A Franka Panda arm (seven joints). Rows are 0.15 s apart.
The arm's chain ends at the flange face. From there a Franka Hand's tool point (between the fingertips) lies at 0.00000 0.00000 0.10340 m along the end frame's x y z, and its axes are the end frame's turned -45 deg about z.
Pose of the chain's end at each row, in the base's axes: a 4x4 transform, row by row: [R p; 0 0 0 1], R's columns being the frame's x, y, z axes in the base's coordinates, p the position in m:
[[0.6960 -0.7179 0.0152 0.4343], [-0.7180 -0.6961 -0.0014 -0.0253], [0.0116 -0.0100 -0.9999 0.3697], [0 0 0 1]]
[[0.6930 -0.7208 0.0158 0.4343], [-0.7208 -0.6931 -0.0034 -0.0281], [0.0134 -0.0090 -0.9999 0.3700], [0 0 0 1]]
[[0.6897 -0.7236 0.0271 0.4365], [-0.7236 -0.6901 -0.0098 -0.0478], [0.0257 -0.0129 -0.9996 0.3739], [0 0 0 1]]
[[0.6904 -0.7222 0.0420 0.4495], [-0.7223 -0.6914 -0.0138 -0.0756], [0.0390 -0.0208 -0.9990 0.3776], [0 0 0 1]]
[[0.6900 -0.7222 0.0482 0.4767], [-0.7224 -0.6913 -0.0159 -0.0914], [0.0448 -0.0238 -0.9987 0.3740], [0 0 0 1]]
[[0.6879 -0.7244 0.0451 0.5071], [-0.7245 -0.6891 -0.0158 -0.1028], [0.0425 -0.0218 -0.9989 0.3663], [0 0 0 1]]
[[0.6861 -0.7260 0.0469 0.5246], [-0.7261 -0.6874 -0.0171 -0.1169], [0.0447 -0.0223 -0.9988 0.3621], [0 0 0 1]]
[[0.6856 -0.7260 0.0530 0.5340], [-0.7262 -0.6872 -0.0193 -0.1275], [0.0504 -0.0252 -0.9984 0.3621], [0 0 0 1]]
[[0.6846 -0.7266 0.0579 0.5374], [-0.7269 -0.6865 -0.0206 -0.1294], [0.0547 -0.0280 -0.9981 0.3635], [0 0 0 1]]
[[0.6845 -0.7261 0.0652 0.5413], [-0.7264 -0.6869 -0.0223 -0.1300], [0.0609 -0.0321 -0.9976 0.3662], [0 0 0 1]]
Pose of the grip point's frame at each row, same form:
[[0.9998 -0.0155 0.0152 0.4359], [-0.0155 -0.9999 -0.0014 -0.0254], [0.0153 0.0011 -0.9999 0.2663], [0 0 0 1]]
[[0.9997 -0.0197 0.0158 0.4359], [-0.0196 -0.9998 -0.0034 -0.0285], [0.0158 0.0031 -0.9999 0.2666], [0 0 0 1]]
[[0.9994 -0.0240 0.0271 0.4393], [-0.0237 -0.9996 -0.0098 -0.0488], [0.0273 0.0091 -0.9996 0.2705], [0 0 0 1]]
[[0.9989 -0.0225 0.0420 0.4538], [-0.0218 -0.9996 -0.0138 -0.0770], [0.0423 0.0129 -0.9990 0.2743], [0 0 0 1]]
[[0.9986 -0.0228 0.0482 0.4817], [-0.0220 -0.9996 -0.0159 -0.0930], [0.0485 0.0148 -0.9987 0.2707], [0 0 0 1]]
[[0.9986 -0.0258 0.0451 0.5118], [-0.0250 -0.9996 -0.0158 -0.1044], [0.0455 0.0146 -0.9989 0.2630], [0 0 0 1]]
[[0.9985 -0.0282 0.0469 0.5294], [-0.0274 -0.9995 -0.0171 -0.1187], [0.0474 0.0158 -0.9988 0.2588], [0 0 0 1]]
[[0.9982 -0.0286 0.0530 0.5395], [-0.0276 -0.9994 -0.0193 -0.1295], [0.0535 0.0178 -0.9984 0.2589], [0 0 0 1]]
[[0.9979 -0.0297 0.0579 0.5434], [-0.0286 -0.9994 -0.0206 -0.1315], [0.0585 0.0189 -0.9981 0.2603], [0 0 0 1]]
[[0.9974 -0.0294 0.0652 0.5480], [-0.0279 -0.9994 -0.0223 -0.1323], [0.0658 0.0204 -0.9976 0.2630], [0 0 0 1]]

